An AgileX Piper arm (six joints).
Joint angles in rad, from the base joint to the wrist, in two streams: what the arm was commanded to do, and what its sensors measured. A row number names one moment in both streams.
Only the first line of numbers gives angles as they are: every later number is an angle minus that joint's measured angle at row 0.
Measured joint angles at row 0:
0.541, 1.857, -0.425, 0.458, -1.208, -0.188
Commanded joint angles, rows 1 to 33:
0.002, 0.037, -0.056, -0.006, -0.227, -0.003
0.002, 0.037, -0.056, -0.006, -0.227, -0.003
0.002, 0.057, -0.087, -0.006, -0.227, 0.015
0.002, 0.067, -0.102, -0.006, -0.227, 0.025
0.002, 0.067, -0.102, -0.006, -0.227, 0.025
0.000, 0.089, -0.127, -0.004, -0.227, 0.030
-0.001, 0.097, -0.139, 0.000, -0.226, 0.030
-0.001, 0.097, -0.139, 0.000, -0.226, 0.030
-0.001, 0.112, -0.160, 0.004, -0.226, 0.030
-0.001, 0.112, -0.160, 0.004, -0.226, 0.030
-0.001, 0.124, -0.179, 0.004, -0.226, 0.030
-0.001, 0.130, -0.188, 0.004, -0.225, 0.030
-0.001, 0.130, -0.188, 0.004, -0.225, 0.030
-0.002, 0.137, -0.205, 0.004, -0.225, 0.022
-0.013, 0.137, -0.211, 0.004, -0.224, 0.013
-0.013, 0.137, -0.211, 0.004, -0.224, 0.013
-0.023, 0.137, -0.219, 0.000, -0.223, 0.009
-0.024, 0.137, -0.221, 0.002, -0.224, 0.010
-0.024, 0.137, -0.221, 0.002, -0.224, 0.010
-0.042, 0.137, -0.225, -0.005, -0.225, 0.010
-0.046, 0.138, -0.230, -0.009, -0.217, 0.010
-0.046, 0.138, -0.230, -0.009, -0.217, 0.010
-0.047, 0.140, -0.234, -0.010, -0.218, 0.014
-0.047, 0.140, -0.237, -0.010, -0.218, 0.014
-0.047, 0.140, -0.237, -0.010, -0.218, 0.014
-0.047, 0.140, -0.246, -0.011, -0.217, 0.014
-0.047, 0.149, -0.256, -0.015, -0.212, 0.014
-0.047, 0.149, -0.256, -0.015, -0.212, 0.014
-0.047, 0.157, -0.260, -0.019, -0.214, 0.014
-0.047, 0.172, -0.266, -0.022, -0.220, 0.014
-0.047, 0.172, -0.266, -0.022, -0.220, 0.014
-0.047, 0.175, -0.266, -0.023, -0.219, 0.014
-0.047, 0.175, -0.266, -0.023, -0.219, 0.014
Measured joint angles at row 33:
-0.045, 0.162, -0.256, -0.004, -0.001, 0.023
